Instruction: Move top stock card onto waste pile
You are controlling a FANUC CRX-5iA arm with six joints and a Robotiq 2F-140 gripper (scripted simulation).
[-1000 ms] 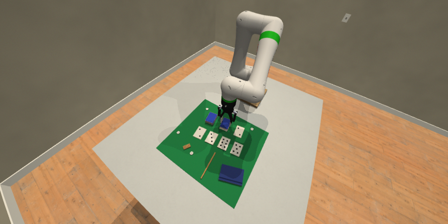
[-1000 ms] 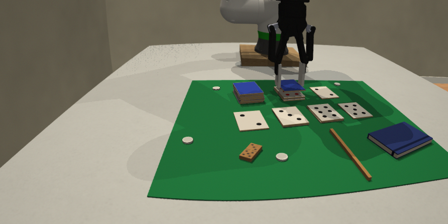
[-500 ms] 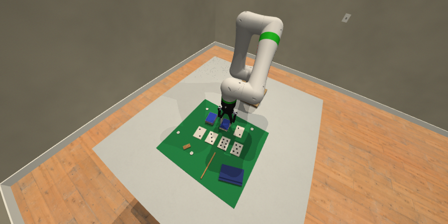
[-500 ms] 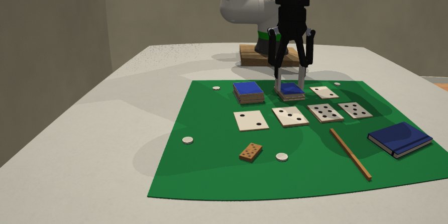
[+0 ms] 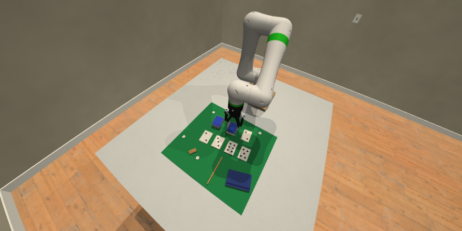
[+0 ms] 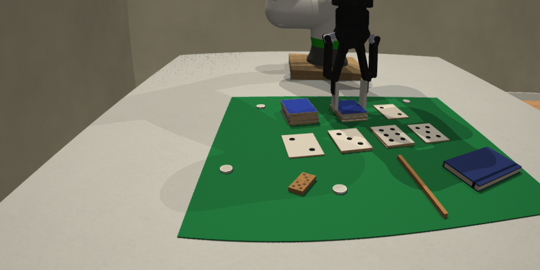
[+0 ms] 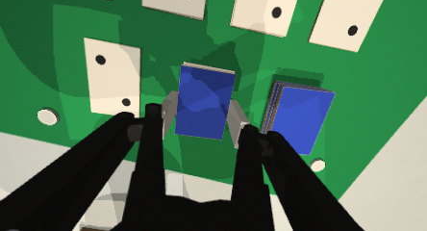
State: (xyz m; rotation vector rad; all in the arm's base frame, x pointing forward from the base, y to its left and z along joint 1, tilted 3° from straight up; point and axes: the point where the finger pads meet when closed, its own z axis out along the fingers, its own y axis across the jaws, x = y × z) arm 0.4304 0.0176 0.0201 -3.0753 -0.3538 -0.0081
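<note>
Now: hand 2 cm past the two-pip card, 11 cm to the right of it and 4 cm above it. Round my hand: green mat: 14 cm ahead, 2 cm to the left, 6 cm below; then wooden stick: 30 cm ahead, 8 cm to the left, 4 cm below.
</note>
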